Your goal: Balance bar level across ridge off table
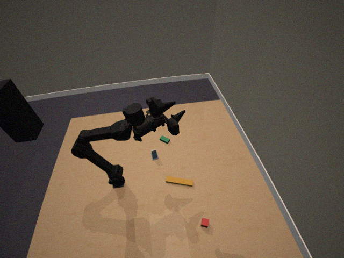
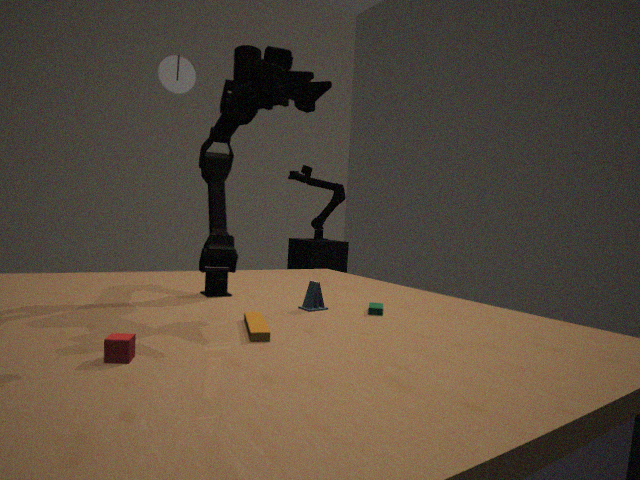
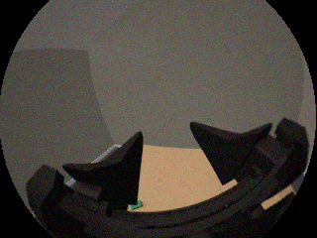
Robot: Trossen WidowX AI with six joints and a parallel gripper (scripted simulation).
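My gripper tip is 46 cm above the bar, 10 cm to the left of it and 2 cm past it. Round my gripper tip: red cube 46 cm below, 35 cm to the right, 6 cm ahead; then small green block 46 cm below, 22 cm to the left, 7 cm behind.
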